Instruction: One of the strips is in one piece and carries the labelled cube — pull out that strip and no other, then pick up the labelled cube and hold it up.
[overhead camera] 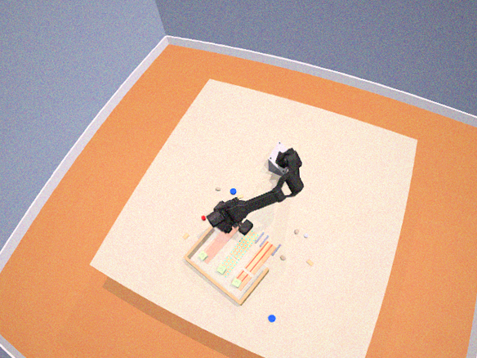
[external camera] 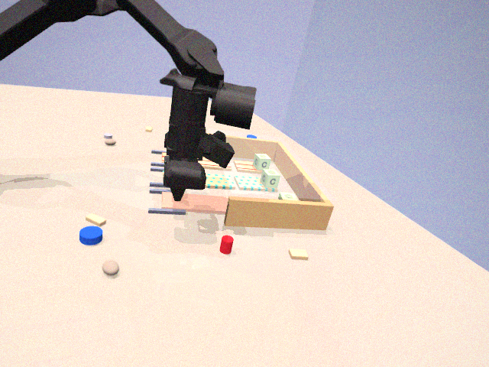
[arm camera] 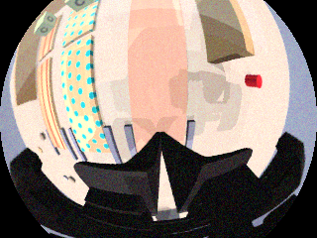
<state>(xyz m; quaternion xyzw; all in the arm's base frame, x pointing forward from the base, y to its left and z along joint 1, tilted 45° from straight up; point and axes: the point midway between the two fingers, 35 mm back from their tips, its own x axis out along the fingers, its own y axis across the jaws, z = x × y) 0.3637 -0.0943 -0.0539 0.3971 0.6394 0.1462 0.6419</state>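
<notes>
The red cylinder is 15 cm to the right of my gripper tip, 2 cm ahead of it and 1 cm above it.
</notes>
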